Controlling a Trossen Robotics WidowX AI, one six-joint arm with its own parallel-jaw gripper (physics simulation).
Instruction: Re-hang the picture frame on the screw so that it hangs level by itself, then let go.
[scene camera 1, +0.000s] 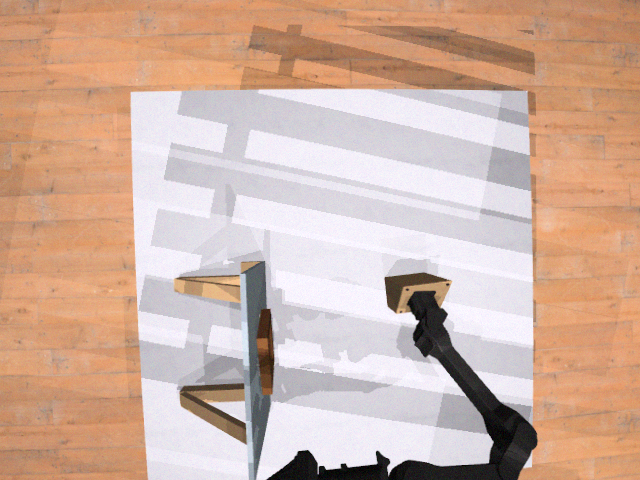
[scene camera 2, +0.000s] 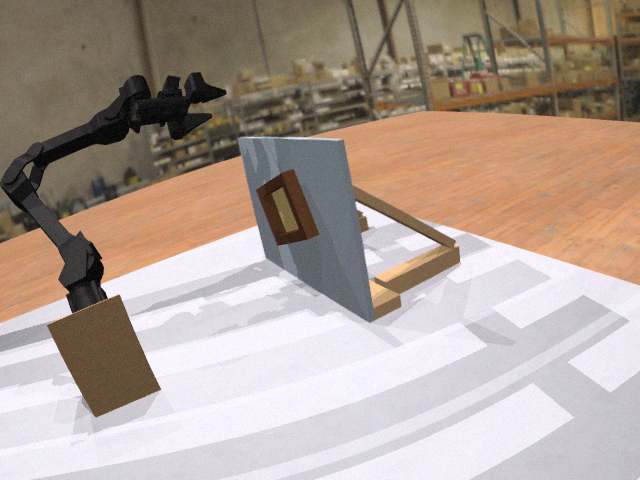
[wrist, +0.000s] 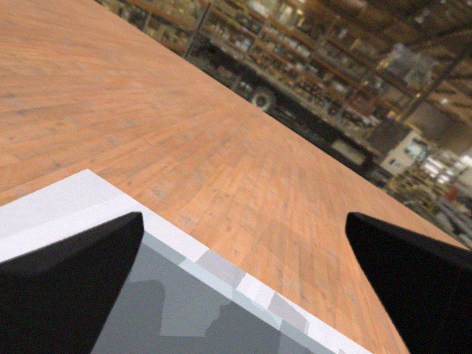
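Where they show: gripper, fingertip midpoint: (scene camera 2: 218, 104) (wrist: 245, 221); arm's base at its link origin: (scene camera 1: 421, 297) (scene camera 2: 94, 321).
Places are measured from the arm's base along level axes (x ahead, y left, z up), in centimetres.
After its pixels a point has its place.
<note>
The brown picture frame (scene camera 1: 264, 348) @(y 9.9, x 41.5, z 11.0 cm) (scene camera 2: 302, 206) @(y 5.2, x 42.5, z 5.2 cm) is on the front face of an upright blue-grey panel (scene camera 1: 247, 335) (scene camera 2: 320, 170) (wrist: 190, 305). In the scene camera 2 view it sits tilted against the panel's edges. The frame does not show in the wrist view, and the screw is hidden. My gripper (scene camera 2: 218, 103) @(y 31.3, x 37.9, z 27.2 cm) (wrist: 245, 221) @(y 31.3, x 37.9, z 27.2 cm) is open and empty, with its fingers wide apart. It is above the level of the panel's top edge, apart from the frame. In the scene camera 1 view it is partly cut off at the bottom edge.
Wooden braces (scene camera 1: 212, 417) @(y 32.8, x 56.5, z 0.9 cm) (scene camera 2: 418, 268) @(y -3.5, x 59.9, z -11.1 cm) stand behind the panel. My arm rises from a wooden block (scene camera 1: 397, 294) @(y -0.6, x 6.2, z -1.6 cm) (scene camera 2: 105, 356) @(y -4.6, x 0.1, z -4.5 cm) in front of the panel. Both stand on a white sheet (scene camera 1: 336, 116) (scene camera 2: 268, 377) with striped shadows, over a wooden floor (scene camera 1: 67, 206) (scene camera 2: 516, 170) (wrist: 150, 110).
</note>
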